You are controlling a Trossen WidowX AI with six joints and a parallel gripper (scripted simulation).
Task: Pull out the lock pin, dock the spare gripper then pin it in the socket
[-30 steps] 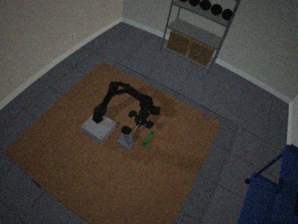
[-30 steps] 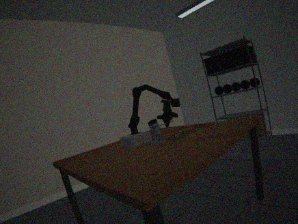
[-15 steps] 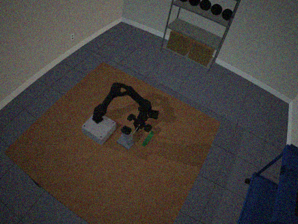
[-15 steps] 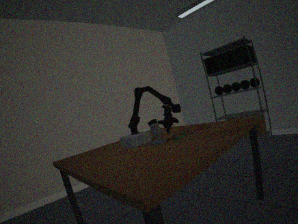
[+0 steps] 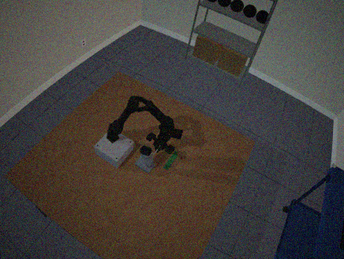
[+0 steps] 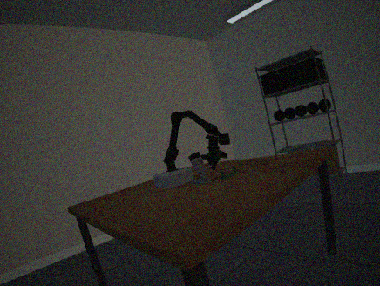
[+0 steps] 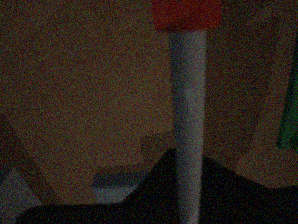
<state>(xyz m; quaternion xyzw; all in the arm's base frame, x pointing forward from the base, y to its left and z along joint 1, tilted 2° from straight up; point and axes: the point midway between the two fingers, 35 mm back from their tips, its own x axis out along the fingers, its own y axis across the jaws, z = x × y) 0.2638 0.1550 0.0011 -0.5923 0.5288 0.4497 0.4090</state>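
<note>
Now: gripper tip 100 mm to the left of the socket mount. Round my gripper tip: spare gripper: 100 mm to the right, 80 mm above; green holder: 90 mm ahead, 40 mm to the left, 20 mm below.
</note>
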